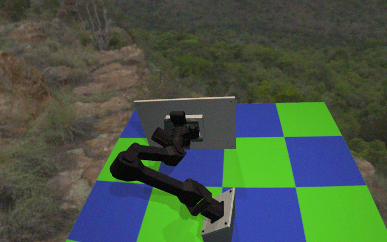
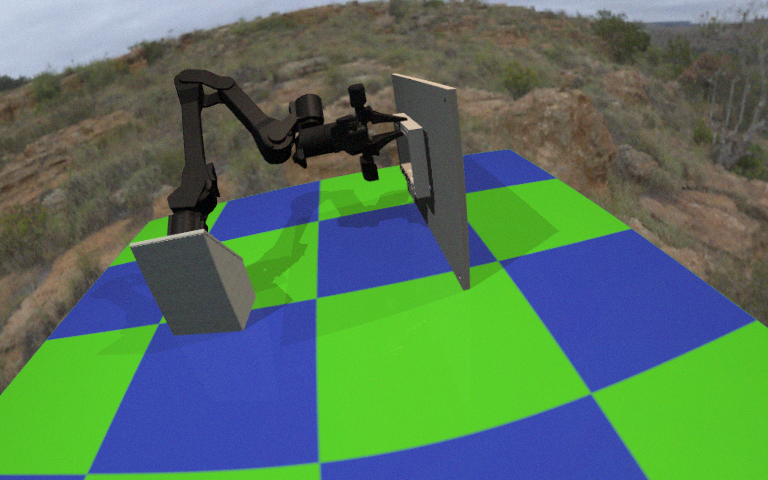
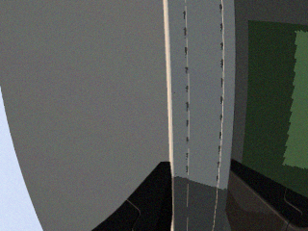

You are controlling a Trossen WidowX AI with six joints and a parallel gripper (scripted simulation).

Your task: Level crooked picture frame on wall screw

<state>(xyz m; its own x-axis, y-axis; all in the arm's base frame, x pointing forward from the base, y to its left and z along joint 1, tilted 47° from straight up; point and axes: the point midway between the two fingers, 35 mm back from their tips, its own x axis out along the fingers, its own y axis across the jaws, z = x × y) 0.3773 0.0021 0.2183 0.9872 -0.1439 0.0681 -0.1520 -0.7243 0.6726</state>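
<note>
Right now the picture frame is 50 mm below my gripper tip and 10 mm ahead of it. The rest, counted from my gripper tip: wall panel (70 mm below, 20 mm ahead).
</note>
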